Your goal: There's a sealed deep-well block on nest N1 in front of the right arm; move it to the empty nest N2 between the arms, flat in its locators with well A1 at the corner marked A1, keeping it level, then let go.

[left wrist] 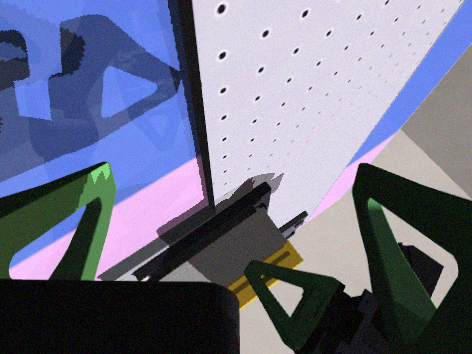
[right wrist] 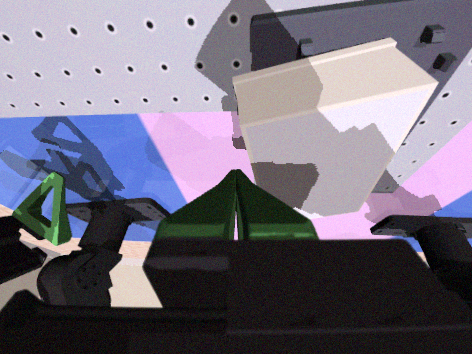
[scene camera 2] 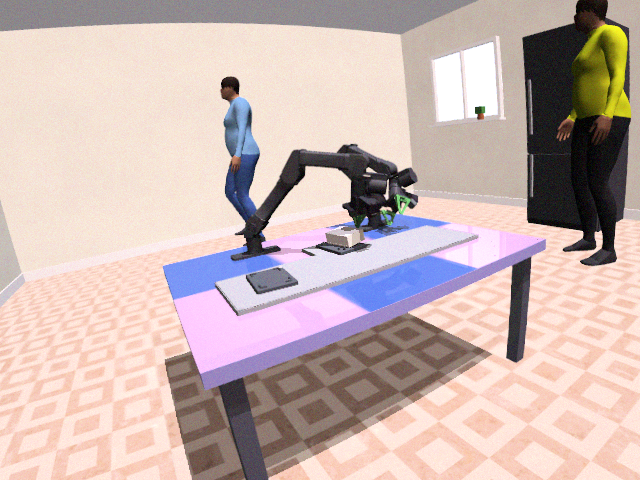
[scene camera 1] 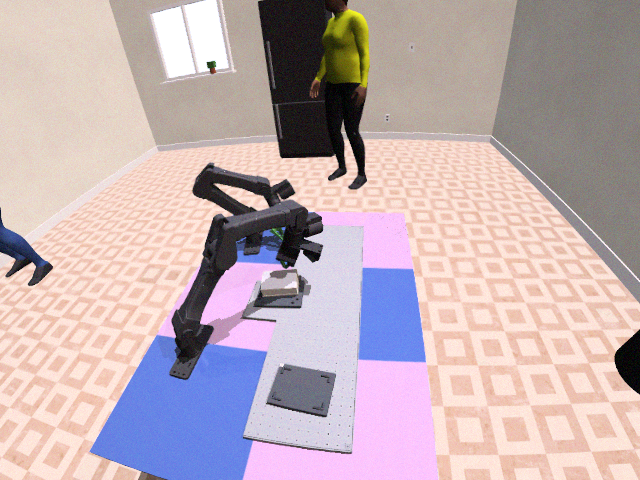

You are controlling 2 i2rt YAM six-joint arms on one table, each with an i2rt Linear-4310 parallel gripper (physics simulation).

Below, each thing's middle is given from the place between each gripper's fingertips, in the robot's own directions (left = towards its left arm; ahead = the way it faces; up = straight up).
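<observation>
The dark nest (right wrist: 430,41) is 270 mm to the right of my left hand, 20 mm ahead of it and 40 mm below it. As for the pale deep-well block (scene camera 1: 279,282), my left gripper is 250 mm to the left of it, 20 mm short of it and 10 mm above it.
From my right hand, the dark nest is 80 mm to the right and 50 mm below. My right gripper is 50 mm to the left of the pale deep-well block, 10 mm past it, and 20 mm above it.
</observation>
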